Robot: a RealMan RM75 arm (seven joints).
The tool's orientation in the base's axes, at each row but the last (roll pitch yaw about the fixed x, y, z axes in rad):
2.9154, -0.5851, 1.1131
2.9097, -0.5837, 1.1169
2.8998, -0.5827, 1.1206
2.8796, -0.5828, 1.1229
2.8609, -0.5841, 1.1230
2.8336, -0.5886, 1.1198
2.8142, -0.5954, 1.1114
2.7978, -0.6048, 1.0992
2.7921, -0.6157, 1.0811
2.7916, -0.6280, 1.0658
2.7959, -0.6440, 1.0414
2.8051, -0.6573, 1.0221
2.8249, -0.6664, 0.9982
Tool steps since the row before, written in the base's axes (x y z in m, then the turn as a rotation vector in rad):
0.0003, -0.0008, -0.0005, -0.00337, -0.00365, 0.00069
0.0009, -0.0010, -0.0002, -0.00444, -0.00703, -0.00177
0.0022, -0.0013, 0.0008, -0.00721, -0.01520, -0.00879
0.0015, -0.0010, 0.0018, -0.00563, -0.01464, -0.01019
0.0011, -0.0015, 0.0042, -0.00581, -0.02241, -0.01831
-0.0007, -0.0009, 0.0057, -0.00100, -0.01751, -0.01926
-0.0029, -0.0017, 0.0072, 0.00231, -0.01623, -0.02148
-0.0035, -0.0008, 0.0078, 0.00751, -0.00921, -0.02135
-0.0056, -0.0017, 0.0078, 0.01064, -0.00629, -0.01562
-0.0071, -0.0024, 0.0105, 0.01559, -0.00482, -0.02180
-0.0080, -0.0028, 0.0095, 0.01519, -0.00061, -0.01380
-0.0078, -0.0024, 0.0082, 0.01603, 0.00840, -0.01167
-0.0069, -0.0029, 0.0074, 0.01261, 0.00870, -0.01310
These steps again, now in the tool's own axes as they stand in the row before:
-0.0008, 0.0006, 0.0002, -0.00359, -0.00066, -0.00344
-0.0005, 0.0012, 0.0002, -0.00787, -0.00018, -0.00320
0.0003, 0.0027, -0.0002, -0.01888, 0.00058, -0.00183
0.0008, 0.0021, -0.0011, -0.01866, 0.00125, 0.00023
0.0016, 0.0027, -0.0034, -0.02905, 0.00353, 0.00388
0.0022, 0.0014, -0.0052, -0.02416, 0.00428, 0.00874
0.0017, 0.0007, -0.0077, -0.02324, 0.00549, 0.01264
0.0025, 0.0000, -0.0082, -0.01608, 0.00524, 0.01763
0.0011, -0.0009, -0.0096, -0.00947, 0.00734, 0.01591
0.0017, -0.0007, -0.0128, -0.01012, 0.00829, 0.02388
0.0005, -0.0013, -0.0127, -0.00257, 0.00743, 0.01897
0.0002, -0.0017, -0.0114, 0.00516, 0.00259, 0.02074
-0.0003, -0.0010, -0.0105, 0.00302, -0.00034, 0.01993

